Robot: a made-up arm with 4 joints.
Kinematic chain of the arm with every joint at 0, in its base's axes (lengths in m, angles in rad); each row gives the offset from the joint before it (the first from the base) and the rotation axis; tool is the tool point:
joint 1: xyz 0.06 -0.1 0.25 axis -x
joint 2: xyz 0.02 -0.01 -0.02 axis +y
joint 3: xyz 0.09 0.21 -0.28 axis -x
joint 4: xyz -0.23 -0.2 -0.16 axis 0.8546 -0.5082 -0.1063
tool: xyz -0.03 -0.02 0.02
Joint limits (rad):
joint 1: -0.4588..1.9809
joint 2: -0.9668..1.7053
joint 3: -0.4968..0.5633
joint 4: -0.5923..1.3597
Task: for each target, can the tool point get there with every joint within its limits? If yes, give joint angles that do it. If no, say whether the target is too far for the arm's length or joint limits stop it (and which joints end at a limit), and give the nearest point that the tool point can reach.
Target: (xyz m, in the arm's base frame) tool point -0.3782 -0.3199 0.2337
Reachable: yes | joints 1.5746 0.8103 -0.2294 0.0953
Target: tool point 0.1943 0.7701 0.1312
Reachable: no: too far | nearest point 0.2142 0.2469 -0.2188 | short by 0.630 m
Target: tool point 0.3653 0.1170 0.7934
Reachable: no: joint limits stop it (at a limit: joint 1, joint 2, joint 3) | nearest point 0.2404 -0.3813 0.4579 | short by 0.614 m
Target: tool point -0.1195 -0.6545 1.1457
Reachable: no: too far | nearest point -0.0274 -0.5219 0.4712 | short by 0.694 m
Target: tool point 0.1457 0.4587 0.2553
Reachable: no: joint limits stop it (at a limit: joint 2, joint 3) | nearest point -0.1789 0.0993 0.2519 | short by 0.484 m
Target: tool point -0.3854 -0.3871 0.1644
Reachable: yes | joints 1.4349 0.7077 -0.3277 0.8478
